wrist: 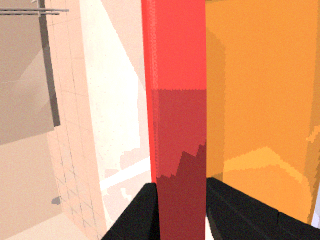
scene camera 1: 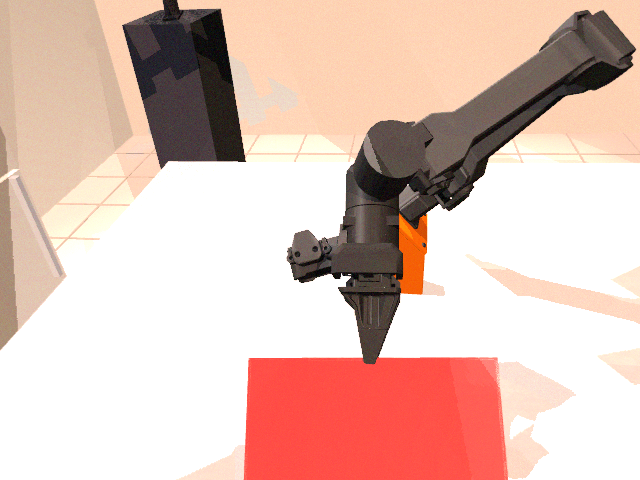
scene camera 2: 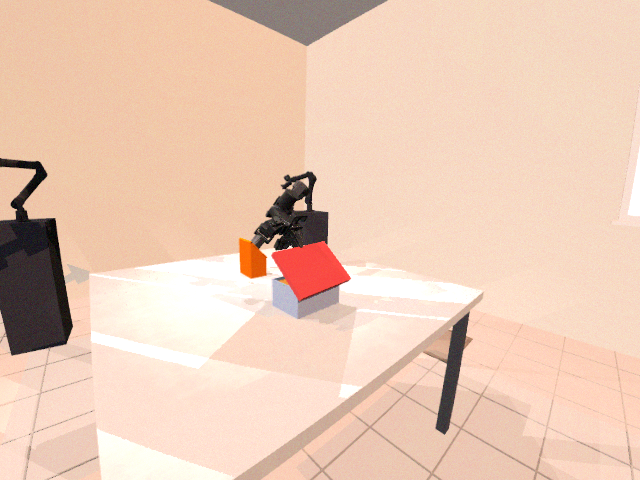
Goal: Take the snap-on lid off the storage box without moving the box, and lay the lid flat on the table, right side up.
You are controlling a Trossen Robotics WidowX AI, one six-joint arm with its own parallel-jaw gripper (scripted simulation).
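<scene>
There's a storage box here, and there's a lid too: the gripper holds the lid. You can see the gripper in the wrist view, and scene camera 2 shows the gripper as well.
</scene>
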